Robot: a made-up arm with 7 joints. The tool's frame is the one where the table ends. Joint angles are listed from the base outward.
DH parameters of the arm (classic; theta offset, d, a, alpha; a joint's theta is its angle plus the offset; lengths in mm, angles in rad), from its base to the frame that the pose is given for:
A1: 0 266 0 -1.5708
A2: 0 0 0 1.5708
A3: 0 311 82 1.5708
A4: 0 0 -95 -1.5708
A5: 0 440 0 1.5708
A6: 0 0 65 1.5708
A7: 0 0 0 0
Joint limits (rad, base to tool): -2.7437..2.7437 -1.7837..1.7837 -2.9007..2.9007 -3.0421..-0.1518 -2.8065..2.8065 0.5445..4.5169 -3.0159..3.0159
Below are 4 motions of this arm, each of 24 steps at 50 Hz.
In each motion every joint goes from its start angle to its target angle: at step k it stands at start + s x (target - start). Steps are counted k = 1, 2, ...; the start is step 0. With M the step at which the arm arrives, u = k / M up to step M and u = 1 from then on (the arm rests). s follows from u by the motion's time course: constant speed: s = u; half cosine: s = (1 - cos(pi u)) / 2; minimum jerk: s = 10 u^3 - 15 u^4 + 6 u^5.
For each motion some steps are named. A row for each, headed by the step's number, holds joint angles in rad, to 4 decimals.
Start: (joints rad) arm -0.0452 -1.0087 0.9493 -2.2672 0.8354 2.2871 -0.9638
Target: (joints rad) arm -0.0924 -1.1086 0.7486 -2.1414 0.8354 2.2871 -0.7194
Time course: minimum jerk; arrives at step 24
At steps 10, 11, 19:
10: -0.0616 -1.0433 0.8797 -2.2236 0.8354 2.2871 -0.8791
11: -0.0651 -1.0509 0.8646 -2.2141 0.8354 2.2871 -0.8606
19: -0.0894 -1.1022 0.7615 -2.1495 0.8354 2.2871 -0.7352

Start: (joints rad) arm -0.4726 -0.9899 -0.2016 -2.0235 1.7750 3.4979 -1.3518
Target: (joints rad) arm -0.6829 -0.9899 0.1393 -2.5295 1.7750 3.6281 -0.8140
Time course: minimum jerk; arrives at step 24
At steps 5, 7, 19, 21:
5: -0.4862 -0.9899 -0.1796 -2.0561 1.7750 3.5063 -1.3171
7: -0.5046 -0.9899 -0.1497 -2.1005 1.7750 3.5177 -1.2699
19: -0.6693 -0.9899 0.1173 -2.4969 1.7750 3.6197 -0.8487
21: -0.6795 -0.9899 0.1338 -2.5214 1.7750 3.6260 -0.8226

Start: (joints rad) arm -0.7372 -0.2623 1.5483 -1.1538 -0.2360 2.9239 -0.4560
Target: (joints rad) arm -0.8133 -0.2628 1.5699 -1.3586 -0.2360 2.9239 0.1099
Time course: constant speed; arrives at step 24
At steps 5, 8, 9, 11, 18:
5: -0.7531 -0.2624 1.5528 -1.1965 -0.2360 2.9239 -0.3381
8: -0.7626 -0.2625 1.5555 -1.2221 -0.2360 2.9239 -0.2674
9: -0.7657 -0.2625 1.5564 -1.2306 -0.2360 2.9239 -0.2438
11: -0.7721 -0.2625 1.5582 -1.2477 -0.2360 2.9239 -0.1966
18: -0.7943 -0.2627 1.5645 -1.3074 -0.2360 2.9239 -0.0316

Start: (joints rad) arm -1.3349 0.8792 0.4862 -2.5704 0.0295 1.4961 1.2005
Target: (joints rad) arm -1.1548 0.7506 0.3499 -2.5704 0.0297 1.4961 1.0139
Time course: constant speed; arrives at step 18
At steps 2, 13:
2: -1.3149 0.8649 0.4711 -2.5704 0.0295 1.4961 1.1798
13: -1.2048 0.7863 0.3878 -2.5704 0.0296 1.4961 1.0657

